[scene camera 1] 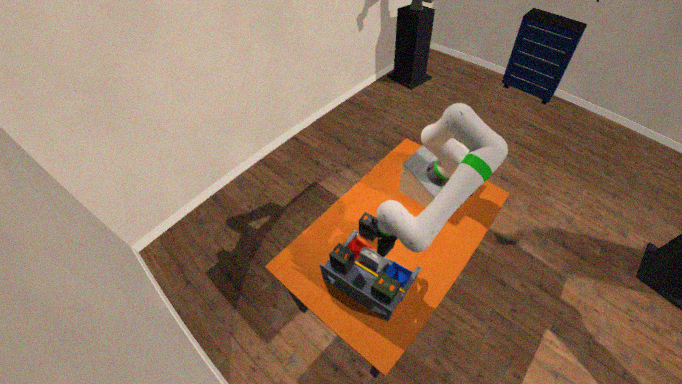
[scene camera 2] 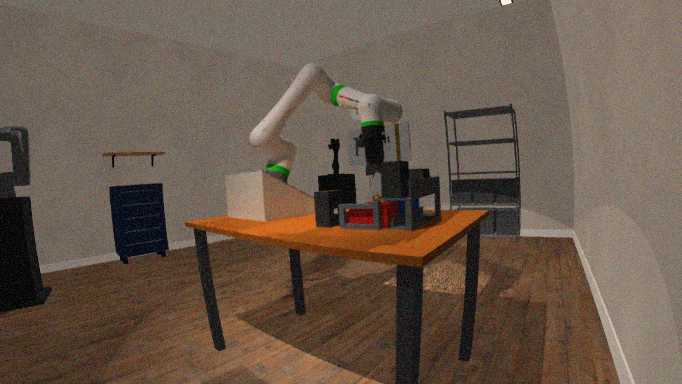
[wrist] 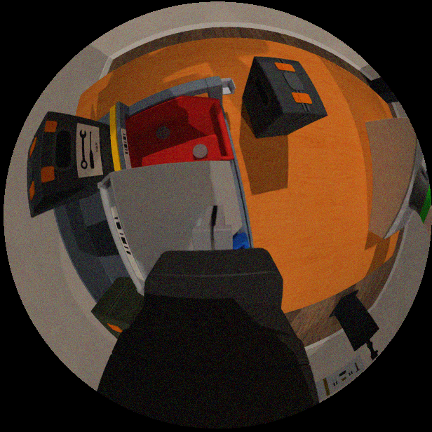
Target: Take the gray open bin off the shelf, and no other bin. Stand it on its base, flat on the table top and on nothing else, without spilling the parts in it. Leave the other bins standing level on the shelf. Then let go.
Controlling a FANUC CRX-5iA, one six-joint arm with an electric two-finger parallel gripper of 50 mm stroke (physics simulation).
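Places are measured from the arm's base along level axes (x ahead, y down, z left), in metres.
Where they show: gripper, fingertip midpoint: (scene camera 1: 379, 252); arm's base at its link origin: (scene camera 1: 437, 173) (scene camera 2: 273, 185).
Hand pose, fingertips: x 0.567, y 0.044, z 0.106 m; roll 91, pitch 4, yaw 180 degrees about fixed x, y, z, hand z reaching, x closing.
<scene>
Things, the pixels of their top centre, and the offset from my fingertips. Level surfaces: height alone.
- gray open bin at its top centre: (scene camera 2: 380, 171) (scene camera 1: 374, 250) dx +0.043, dy -0.079, dz +0.001 m
- red bin at its top centre: (scene camera 2: 371, 203) (scene camera 1: 354, 251) dx +0.072, dy +0.034, dz -0.097 m
- blue bin at its top centre: (scene camera 2: 396, 197) (scene camera 1: 395, 276) dx +0.023, dy +0.034, dz +0.129 m
- green case at its top centre: (scene camera 2: 417, 168) (scene camera 1: 386, 284) dx +0.118, dy -0.082, dz +0.153 m
- orange table at its surface level: dy +0.115 m
The gray open bin (scene camera 1: 371, 258) (wrist: 160, 210) is between the red bin (scene camera 1: 356, 246) (scene camera 2: 360, 216) (wrist: 170, 120) and the blue bin (scene camera 1: 398, 274) (wrist: 241, 241). In the wrist view its labelled edge overlaps the shelf's yellow strip, so it looks raised a little; any gap below it is hidden. No parts show inside it. My gripper (scene camera 1: 382, 252) (scene camera 2: 371, 192) (wrist: 215, 215) points down and is shut on the bin's wall on the robot's side. The red and blue bins sit in the shelf (scene camera 1: 355, 290) (scene camera 2: 412, 220) (wrist: 190, 92); the blue one is mostly hidden in the wrist view.
A black case (scene camera 1: 342, 257) (scene camera 2: 395, 179) (wrist: 65, 165) and a green case (scene camera 1: 385, 288) (wrist: 117, 305) stand on the shelf's upper part. Another black case (scene camera 1: 369, 226) (scene camera 2: 327, 207) (wrist: 280, 100) stands on the orange table (scene camera 1: 450, 270) (scene camera 2: 300, 230) (wrist: 320, 200), beside the shelf.
</scene>
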